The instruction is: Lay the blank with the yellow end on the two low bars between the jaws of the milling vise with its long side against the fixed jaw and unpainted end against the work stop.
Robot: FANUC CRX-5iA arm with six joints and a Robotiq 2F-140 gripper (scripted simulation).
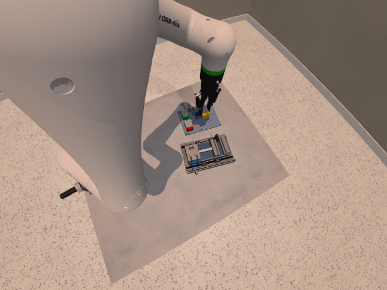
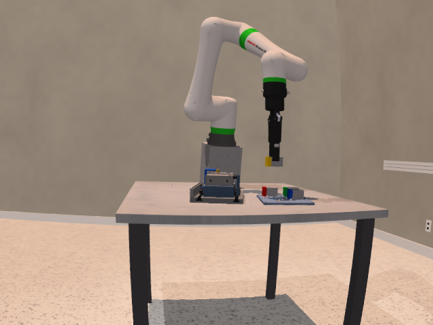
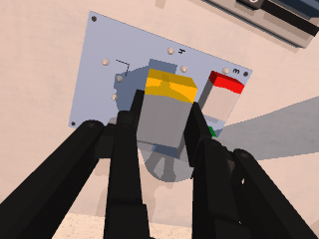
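My gripper is now 220 mm to the left of the fixed jaw and 110 mm above it. Round my hand: blue-ended blank (30 mm ahead, 90 mm to the left, 160 mm below); yellow-ended blank (30 mm below); red-ended blank (90 mm behind, 30 mm to the left, 160 mm below).
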